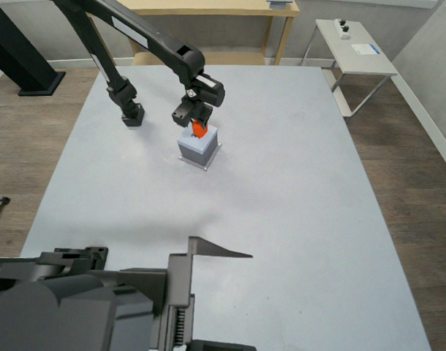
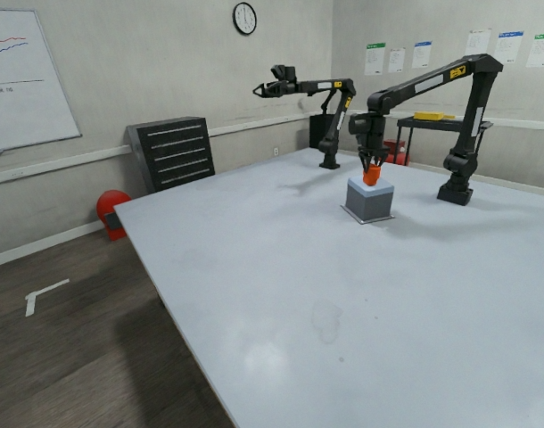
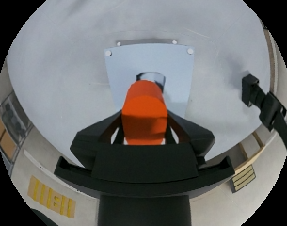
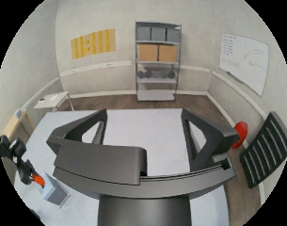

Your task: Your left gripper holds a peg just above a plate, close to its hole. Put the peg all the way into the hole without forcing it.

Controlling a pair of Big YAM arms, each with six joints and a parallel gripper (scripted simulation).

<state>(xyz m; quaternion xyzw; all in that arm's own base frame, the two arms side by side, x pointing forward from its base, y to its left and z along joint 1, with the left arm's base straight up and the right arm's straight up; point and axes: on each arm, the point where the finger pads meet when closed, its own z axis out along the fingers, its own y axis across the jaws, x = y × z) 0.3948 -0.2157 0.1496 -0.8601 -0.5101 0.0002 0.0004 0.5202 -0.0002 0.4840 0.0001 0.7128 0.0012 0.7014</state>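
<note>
The orange peg is 20 mm below my left hand. Also, from my left hand: light blue plate: 70 mm below, 10 mm behind.
</note>
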